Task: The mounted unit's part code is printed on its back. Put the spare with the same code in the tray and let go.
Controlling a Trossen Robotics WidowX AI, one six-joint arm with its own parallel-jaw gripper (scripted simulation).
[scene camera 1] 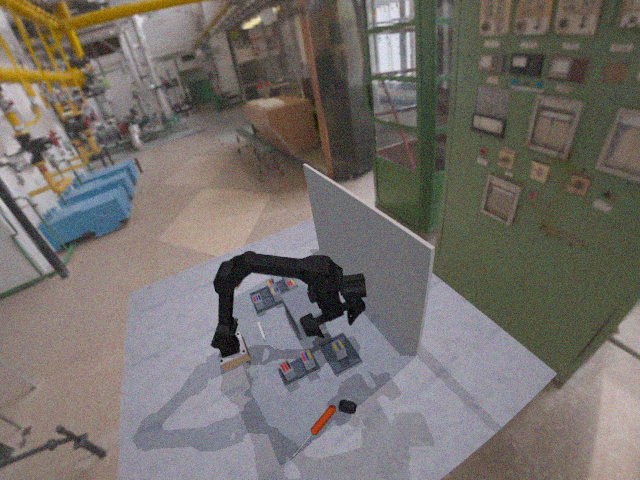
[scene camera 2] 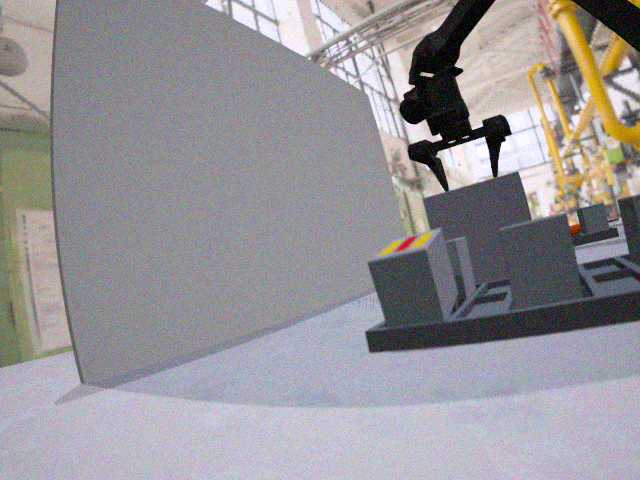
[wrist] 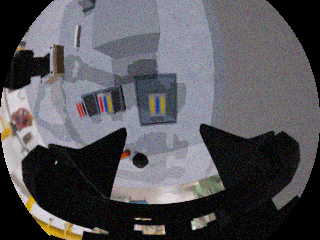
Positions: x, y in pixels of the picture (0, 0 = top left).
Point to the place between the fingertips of my gripper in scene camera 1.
336, 331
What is my gripper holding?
Nothing.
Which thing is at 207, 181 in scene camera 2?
A tall wall panel.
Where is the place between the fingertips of my gripper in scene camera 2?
471, 186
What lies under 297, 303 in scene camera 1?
A grey mounted unit.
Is my gripper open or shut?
Open.
